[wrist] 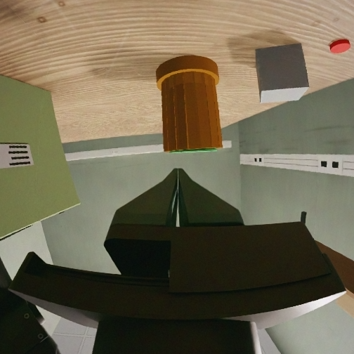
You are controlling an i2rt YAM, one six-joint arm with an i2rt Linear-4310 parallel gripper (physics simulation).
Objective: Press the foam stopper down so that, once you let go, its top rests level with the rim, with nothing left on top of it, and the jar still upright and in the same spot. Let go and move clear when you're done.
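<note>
The orange-brown jar [192, 112] stands upright on the wooden table, seen from the side near the upper middle of the wrist view, with its wider base ring on the table. A thin green edge of the foam stopper [195, 150] shows along the jar's rim. The stopper's top face is hidden from this low angle, so its exact height against the rim cannot be told. My gripper [177, 174] is shut and empty, its fingertips together, and it is apart from the jar, with a gap between the tips and the rim.
A grey block [282, 70] stands on the table [110, 100] to the right of the jar. A small red disc [340, 46] lies farther right. A large green box [30, 115] with a vented label is at the left. Grey walls show beyond the table edge.
</note>
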